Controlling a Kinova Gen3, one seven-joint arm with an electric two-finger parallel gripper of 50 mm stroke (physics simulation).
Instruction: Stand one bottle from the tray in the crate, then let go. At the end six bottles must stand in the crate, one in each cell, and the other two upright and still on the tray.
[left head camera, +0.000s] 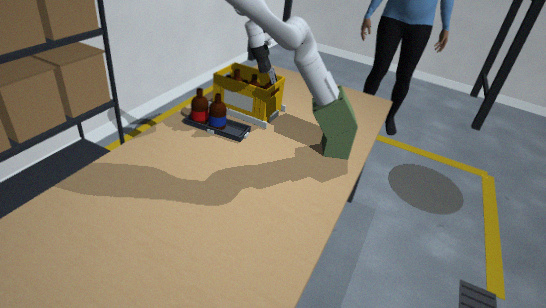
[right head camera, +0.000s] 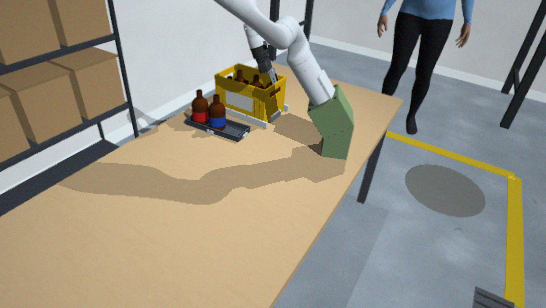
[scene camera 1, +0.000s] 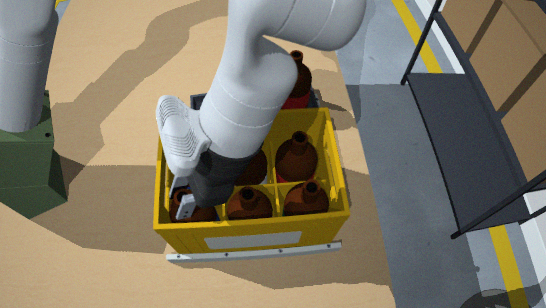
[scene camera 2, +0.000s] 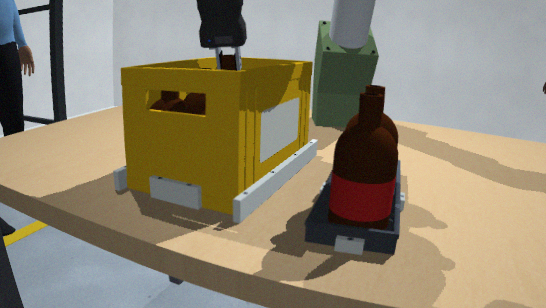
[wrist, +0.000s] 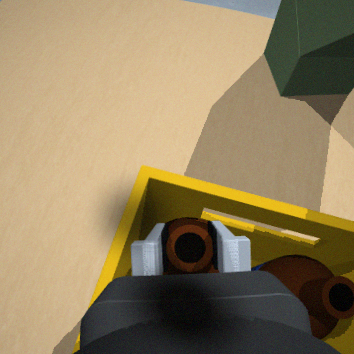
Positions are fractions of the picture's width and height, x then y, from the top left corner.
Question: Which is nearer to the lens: the red-label bottle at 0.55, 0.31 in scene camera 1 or the blue-label bottle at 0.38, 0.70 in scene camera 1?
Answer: The blue-label bottle.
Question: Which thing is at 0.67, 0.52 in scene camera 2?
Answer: A red-label bottle.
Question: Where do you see a red-label bottle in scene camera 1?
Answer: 0.54, 0.52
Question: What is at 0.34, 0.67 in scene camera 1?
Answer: My gripper.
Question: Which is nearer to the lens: the blue-label bottle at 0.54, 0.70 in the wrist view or the yellow crate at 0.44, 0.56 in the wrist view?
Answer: The blue-label bottle.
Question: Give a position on a yellow crate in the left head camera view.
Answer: At 0.47, 0.33
